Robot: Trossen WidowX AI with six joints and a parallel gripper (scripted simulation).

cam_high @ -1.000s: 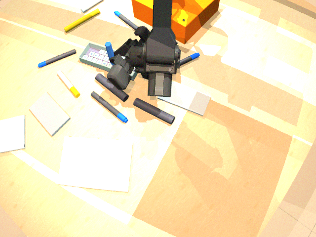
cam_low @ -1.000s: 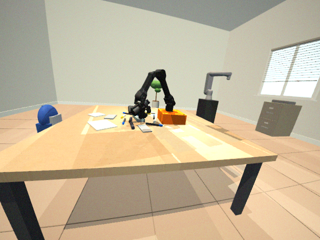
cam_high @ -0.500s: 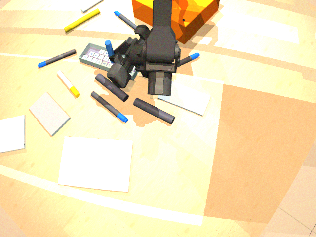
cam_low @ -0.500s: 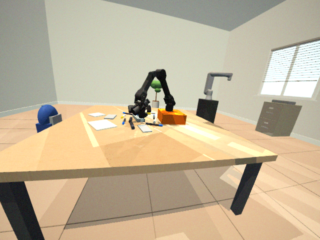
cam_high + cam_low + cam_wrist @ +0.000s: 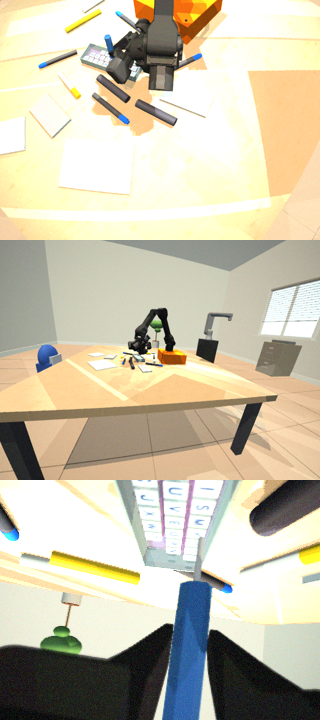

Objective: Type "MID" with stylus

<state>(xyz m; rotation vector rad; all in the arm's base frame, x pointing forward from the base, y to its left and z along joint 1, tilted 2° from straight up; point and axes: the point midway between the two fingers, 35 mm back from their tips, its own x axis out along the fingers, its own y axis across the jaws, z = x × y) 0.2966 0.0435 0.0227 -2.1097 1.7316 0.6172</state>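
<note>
My gripper tip is 130 mm short of the yellow-tipped pen, 80 mm to the left of it and 90 mm above it. Round my gripper tip: blue stylus (10 mm below); then yellow pen (100 mm behind, 250 mm to the right, 90 mm below).
</note>
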